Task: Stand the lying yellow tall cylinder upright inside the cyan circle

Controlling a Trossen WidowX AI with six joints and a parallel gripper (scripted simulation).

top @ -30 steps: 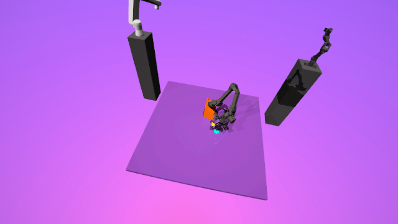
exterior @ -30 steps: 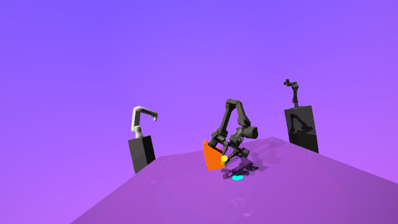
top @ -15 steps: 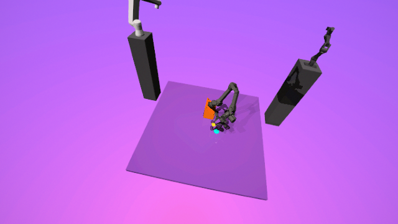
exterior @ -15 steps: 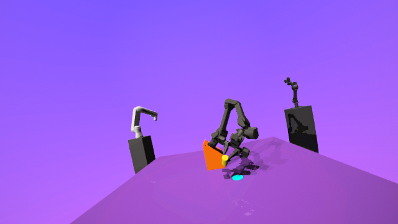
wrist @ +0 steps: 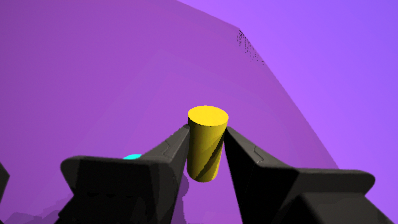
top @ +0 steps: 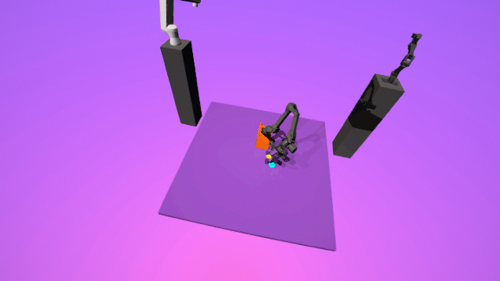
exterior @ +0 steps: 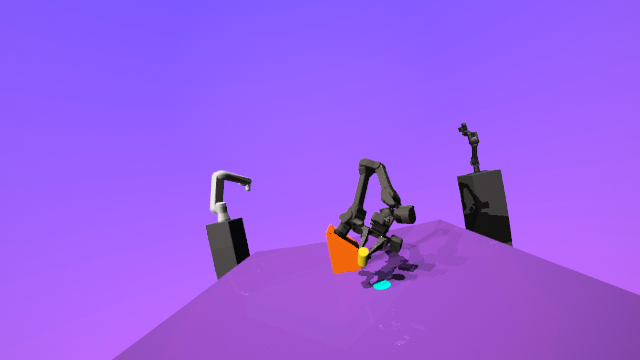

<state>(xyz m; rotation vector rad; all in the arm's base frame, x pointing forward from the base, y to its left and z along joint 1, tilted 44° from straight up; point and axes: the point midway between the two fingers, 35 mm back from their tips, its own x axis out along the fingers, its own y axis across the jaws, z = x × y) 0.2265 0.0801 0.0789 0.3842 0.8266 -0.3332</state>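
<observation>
Now: the cyan circle 13 cm below my gripper tip, 4 cm to the left of it and 1 cm behind it. From my gripper tip the other things lie so: yellow tall cylinder: 2 cm below, 1 cm behind.
</observation>
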